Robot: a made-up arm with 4 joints.
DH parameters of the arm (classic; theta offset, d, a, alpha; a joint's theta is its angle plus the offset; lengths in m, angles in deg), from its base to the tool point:
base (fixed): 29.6 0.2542 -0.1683 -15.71
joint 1: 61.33 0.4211 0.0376 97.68
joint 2: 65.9 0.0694 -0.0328 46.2
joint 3: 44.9 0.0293 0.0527 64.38
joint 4: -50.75 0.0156 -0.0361 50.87
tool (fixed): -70.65 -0.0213 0 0
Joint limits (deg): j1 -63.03..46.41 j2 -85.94..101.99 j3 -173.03..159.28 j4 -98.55..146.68
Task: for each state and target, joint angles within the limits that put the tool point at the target. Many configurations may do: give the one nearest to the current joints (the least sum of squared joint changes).
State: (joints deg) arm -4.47 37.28 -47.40 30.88
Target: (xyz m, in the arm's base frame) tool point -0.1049 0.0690 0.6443
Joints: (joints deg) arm -8.67 57.15 -51.53 74.43
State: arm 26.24 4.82 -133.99 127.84
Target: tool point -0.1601 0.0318 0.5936
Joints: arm 13.39 -7.52 -151.43 136.75
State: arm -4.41 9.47 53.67 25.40
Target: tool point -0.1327 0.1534 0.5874
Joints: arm 30.86 66.90 65.99 3.27
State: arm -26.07 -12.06 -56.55 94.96
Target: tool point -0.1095 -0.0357 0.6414
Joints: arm -56.50 -8.36 -49.05 69.71
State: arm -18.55 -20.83 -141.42 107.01
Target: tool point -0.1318 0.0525 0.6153
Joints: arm -10.76 18.24 -106.40 107.51
